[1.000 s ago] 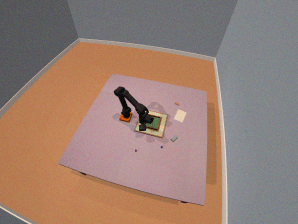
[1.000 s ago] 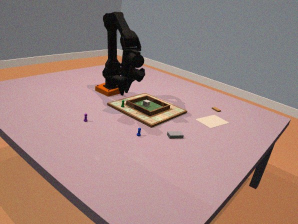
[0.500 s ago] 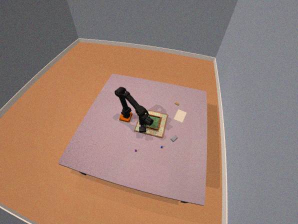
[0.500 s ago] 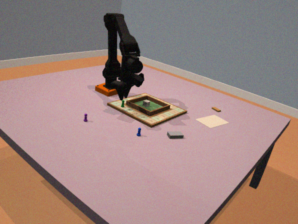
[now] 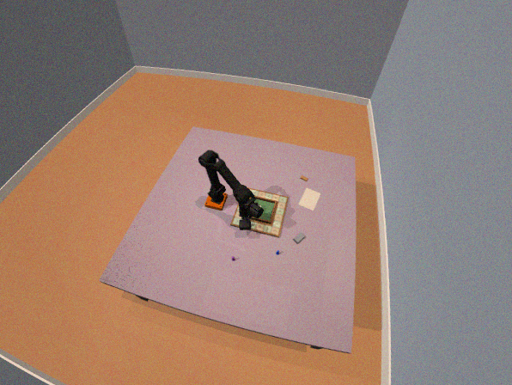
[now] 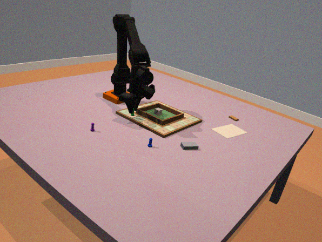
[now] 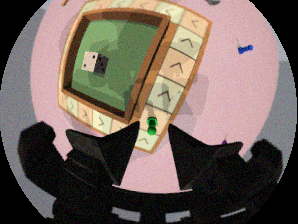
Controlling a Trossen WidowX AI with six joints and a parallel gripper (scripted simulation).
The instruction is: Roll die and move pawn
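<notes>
Right now my gripper tip is 120 mm to the right of the green tray floor, 50 mm short of it and 20 mm above it. The rest, counted from my gripper tip: green pawn right at my gripper tip; then pale die 120 mm to the left, 40 mm ahead; then purple pawn 220 mm to the right, 30 mm ahead, 10 mm below.
</notes>
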